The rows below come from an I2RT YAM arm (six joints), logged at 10 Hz.
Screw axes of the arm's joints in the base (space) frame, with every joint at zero. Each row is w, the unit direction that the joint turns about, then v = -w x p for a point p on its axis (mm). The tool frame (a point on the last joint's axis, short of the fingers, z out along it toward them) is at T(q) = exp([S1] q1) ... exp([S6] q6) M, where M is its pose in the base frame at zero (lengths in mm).
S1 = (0, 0, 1, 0.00, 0.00, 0.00)
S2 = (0, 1, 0, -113.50, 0.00, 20.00)
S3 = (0, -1, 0, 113.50, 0.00, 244.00)
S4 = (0, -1, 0, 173.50, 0.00, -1.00)
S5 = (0, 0, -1, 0.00, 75.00, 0.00)
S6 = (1, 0, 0, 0.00, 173.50, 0.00)
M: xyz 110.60 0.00 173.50 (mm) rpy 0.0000 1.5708 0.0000 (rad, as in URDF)
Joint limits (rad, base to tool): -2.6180..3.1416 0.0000..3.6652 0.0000..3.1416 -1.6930..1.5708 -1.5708..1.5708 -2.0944..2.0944
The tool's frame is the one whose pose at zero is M.
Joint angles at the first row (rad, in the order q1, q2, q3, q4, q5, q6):
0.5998, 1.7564, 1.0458, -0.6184, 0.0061, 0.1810
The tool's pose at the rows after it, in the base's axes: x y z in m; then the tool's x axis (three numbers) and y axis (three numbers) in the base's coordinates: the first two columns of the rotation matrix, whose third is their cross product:
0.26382 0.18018 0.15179 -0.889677 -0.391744 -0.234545 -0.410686 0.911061 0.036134
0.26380 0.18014 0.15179 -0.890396 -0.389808 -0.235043 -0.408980 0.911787 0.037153
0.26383 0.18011 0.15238 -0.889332 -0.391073 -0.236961 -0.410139 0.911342 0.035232
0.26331 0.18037 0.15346 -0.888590 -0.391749 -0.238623 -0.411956 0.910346 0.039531
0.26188 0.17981 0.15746 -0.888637 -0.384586 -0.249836 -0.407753 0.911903 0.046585
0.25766 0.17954 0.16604 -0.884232 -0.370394 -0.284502 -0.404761 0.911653 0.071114
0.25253 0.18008 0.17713 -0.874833 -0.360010 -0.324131 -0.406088 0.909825 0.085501
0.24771 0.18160 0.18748 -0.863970 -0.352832 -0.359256 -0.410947 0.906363 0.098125
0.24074 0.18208 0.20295 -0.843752 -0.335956 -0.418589 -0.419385 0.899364 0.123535
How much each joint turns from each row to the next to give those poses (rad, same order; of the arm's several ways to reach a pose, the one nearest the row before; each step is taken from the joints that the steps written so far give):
0.0001, 0.0004, -0.0012, -0.0007, 0.0005, -0.0011
-0.0001, -0.0004, -0.0005, 0.0008, -0.0005, 0.0020
0.0001, -0.0015, 0.0005, -0.0005, 0.0020, -0.0016
0.0011, -0.0038, 0.0000, -0.0012, -0.0041, 0.0001
0.0008, -0.0164, -0.0036, -0.0002, -0.0033, 0.0067
0.0053, -0.0407, -0.0151, 0.0148, -0.0140, 0.0145
0.0106, -0.0461, -0.0100, 0.0081, -0.0020, 0.0133
0.0130, -0.0392, -0.0042, 0.0048, -0.0008, 0.0116
0.0142, -0.0626, -0.0111, 0.0184, -0.0061, 0.0146

